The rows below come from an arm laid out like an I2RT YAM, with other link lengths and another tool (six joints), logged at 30 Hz.
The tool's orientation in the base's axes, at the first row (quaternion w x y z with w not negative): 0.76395 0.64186 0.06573 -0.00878
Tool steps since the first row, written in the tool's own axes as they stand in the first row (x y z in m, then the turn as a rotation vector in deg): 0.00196 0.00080 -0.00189 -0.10 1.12 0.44; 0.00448 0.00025 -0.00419 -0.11 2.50 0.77; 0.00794 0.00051 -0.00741 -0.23 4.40 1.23; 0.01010 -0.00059 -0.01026 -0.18 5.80 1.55; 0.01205 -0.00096 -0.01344 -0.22 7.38 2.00; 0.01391 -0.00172 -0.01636 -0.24 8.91 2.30; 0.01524 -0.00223 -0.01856 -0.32 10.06 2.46
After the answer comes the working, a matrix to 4 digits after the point.
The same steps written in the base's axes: 0.00185 0.00214 0.00025 0.05 -0.24 1.18; 0.00409 0.00448 -0.00096 0.20 -0.32 2.59; 0.00726 0.00793 -0.00163 0.31 -0.45 4.54; 0.00904 0.01069 -0.00342 0.53 -0.51 5.96; 0.01065 0.01388 -0.00454 0.68 -0.68 7.59; 0.01216 0.01675 -0.00598 0.84 -0.71 9.14; 0.01323 0.01891 -0.00699 0.89 -0.67 10.30
The tool's axes in the first row as the columns of a matrix, in the base's axes (rounded; the answer above uses it unrounded):
0.9912 0.0978 0.0892
0.0710 0.1759 -0.9819
-0.1117 0.9795 0.1674

